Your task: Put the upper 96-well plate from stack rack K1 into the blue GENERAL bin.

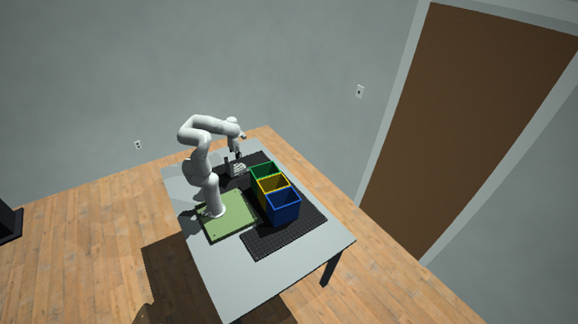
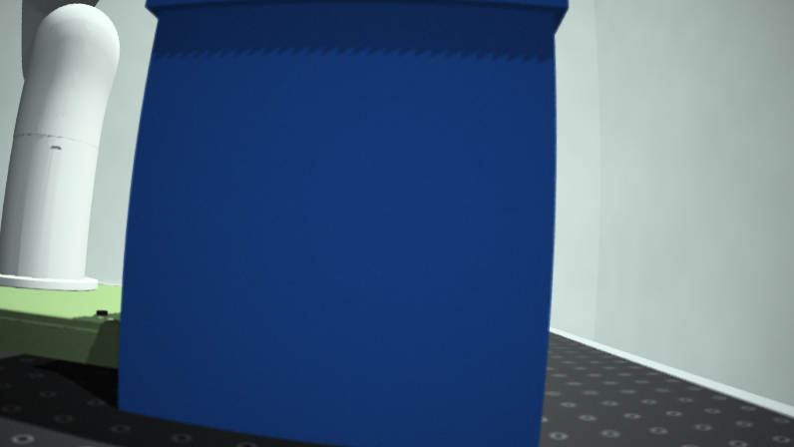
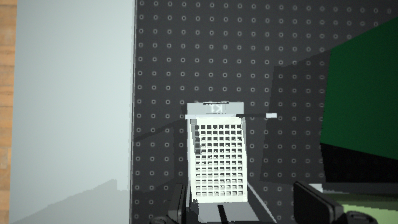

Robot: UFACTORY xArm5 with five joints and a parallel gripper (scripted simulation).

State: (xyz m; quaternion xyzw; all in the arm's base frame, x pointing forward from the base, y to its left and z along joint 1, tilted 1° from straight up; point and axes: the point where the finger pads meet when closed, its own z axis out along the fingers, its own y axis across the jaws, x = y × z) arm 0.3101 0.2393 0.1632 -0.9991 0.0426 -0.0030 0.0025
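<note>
My gripper is now 14 cm above the white 96-well plate. Round my hand: blue bin 52 cm to the right, 9 cm below, 1 cm ahead; then yellow bin 40 cm to the right, 9 cm below, 4 cm ahead; then green bin 27 cm to the right, 9 cm below, 7 cm ahead.
</note>
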